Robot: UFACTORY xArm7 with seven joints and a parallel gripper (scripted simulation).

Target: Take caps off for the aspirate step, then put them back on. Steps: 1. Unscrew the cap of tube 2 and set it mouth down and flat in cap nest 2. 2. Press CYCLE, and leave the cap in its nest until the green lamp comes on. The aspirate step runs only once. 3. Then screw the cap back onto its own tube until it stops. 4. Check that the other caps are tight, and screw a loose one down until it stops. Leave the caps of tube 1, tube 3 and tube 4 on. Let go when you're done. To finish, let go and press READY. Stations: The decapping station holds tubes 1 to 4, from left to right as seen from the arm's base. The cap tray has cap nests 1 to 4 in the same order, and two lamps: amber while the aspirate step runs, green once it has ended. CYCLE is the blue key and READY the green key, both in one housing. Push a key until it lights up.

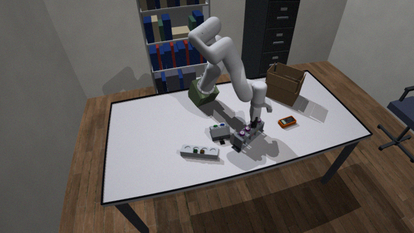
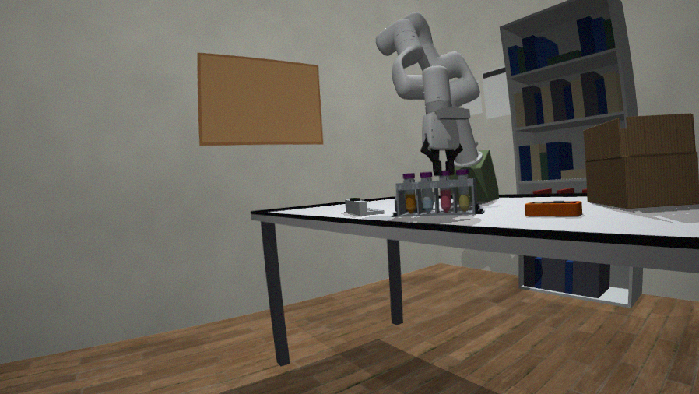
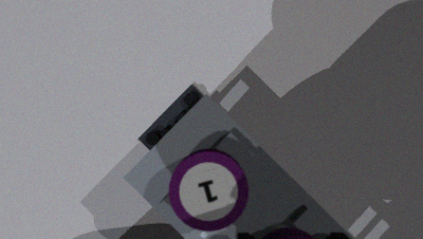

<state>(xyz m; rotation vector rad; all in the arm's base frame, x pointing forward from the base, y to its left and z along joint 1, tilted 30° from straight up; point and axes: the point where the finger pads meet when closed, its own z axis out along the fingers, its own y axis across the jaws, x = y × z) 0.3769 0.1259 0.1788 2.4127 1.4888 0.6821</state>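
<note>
Right now the cap marked 1 is 5 cm to the left of my hand, 2 cm behind it and 1 cm below it. The rest, counted from my hand: blue key: 15 cm to the right, 12 cm behind, 6 cm below; key housing: 18 cm to the right, 10 cm behind, 8 cm below; green key: 20 cm to the right, 13 cm behind, 6 cm below.
</note>
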